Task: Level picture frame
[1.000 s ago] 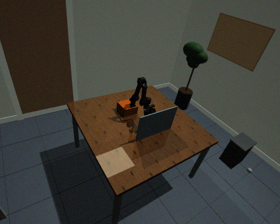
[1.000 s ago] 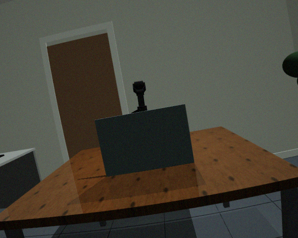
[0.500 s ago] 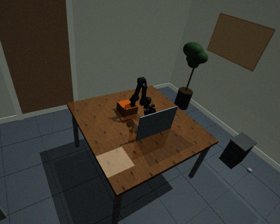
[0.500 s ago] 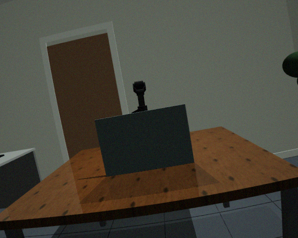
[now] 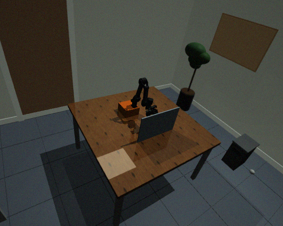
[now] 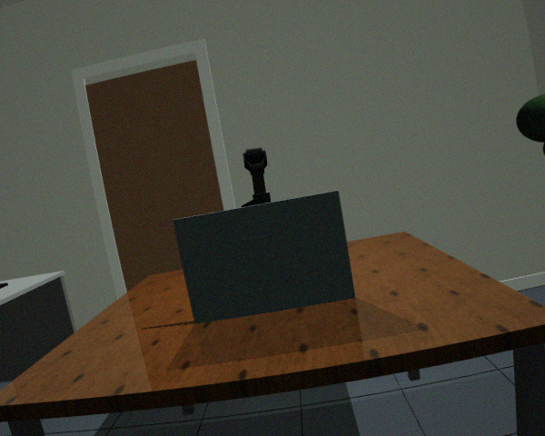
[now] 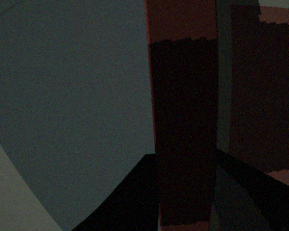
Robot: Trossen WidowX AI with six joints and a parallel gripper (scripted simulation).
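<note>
Now: the picture frame 2 cm to the left of my gripper tip and 5 cm below it. From my gripper tip the other things lie so: grey wall panel (2 cm ahead, 7 cm below).
</note>
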